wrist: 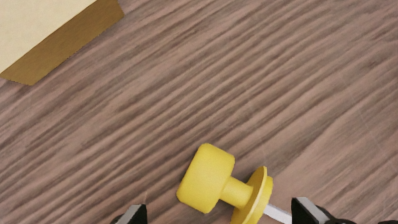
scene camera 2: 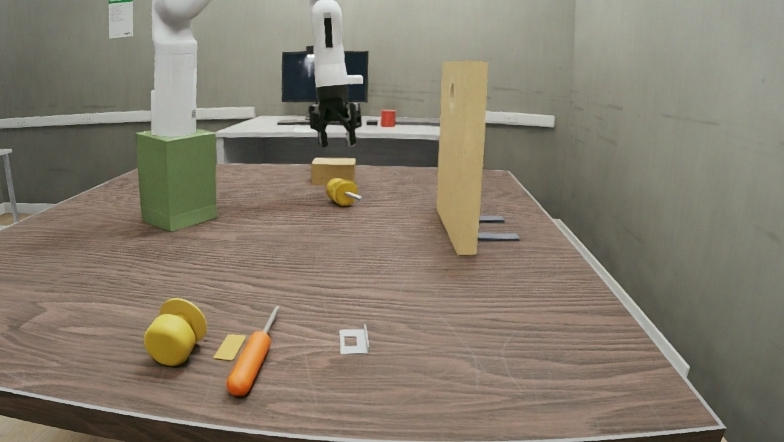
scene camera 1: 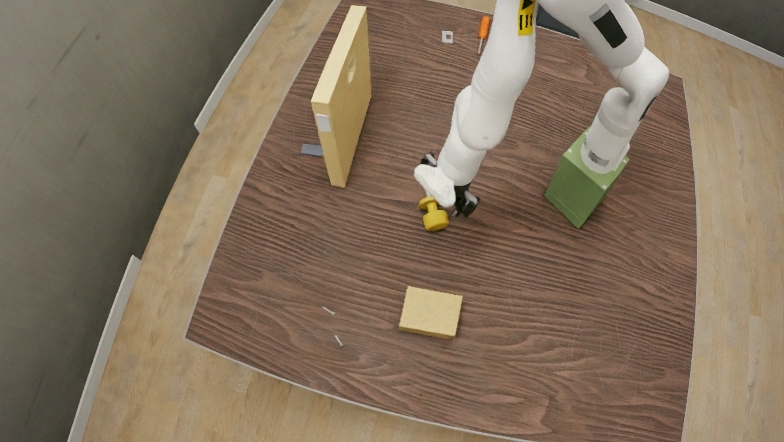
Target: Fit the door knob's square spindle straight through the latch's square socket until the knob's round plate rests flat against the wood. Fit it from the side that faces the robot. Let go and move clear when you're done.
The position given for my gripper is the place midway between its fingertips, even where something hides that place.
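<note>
Here is my gripper [scene camera 1: 441, 199], and I can see the gripper [scene camera 2: 337, 146] as well. A wooden door panel [scene camera 1: 343, 93] is part of the scene too, and I also see the panel [scene camera 2: 462, 128].
</note>
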